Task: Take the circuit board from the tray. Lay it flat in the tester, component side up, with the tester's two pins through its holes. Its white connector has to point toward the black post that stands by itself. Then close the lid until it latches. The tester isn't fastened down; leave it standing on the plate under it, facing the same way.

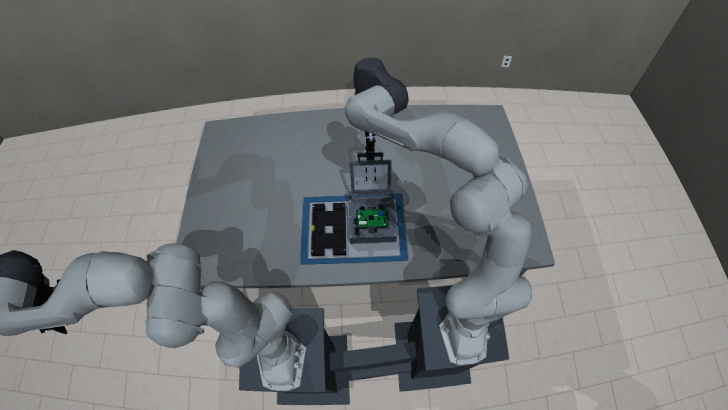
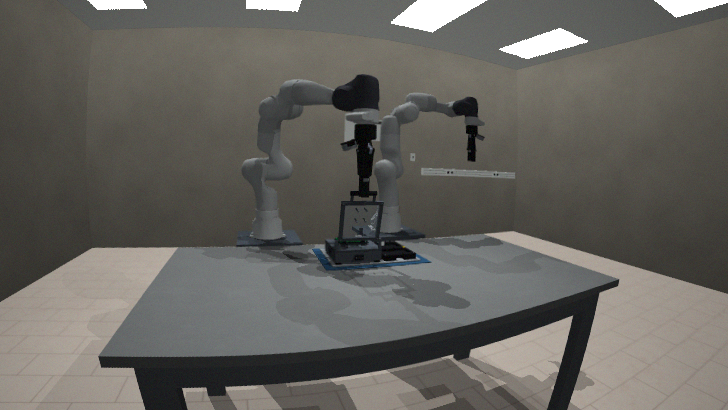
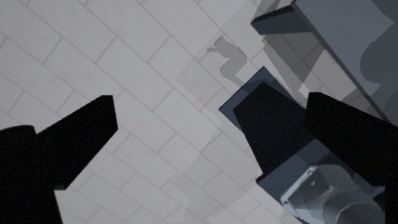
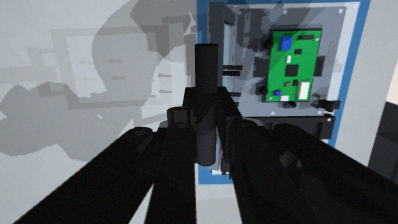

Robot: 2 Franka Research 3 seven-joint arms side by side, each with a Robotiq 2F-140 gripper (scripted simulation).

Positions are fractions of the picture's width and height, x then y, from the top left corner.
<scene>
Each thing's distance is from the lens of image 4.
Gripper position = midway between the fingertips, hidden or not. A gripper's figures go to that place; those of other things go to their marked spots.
right gripper (image 4: 0.52,0.46): 17 cm
tester (image 4: 0.63,0.13): 37 cm
green circuit board (image 4: 0.73,0.27): 38 cm
</scene>
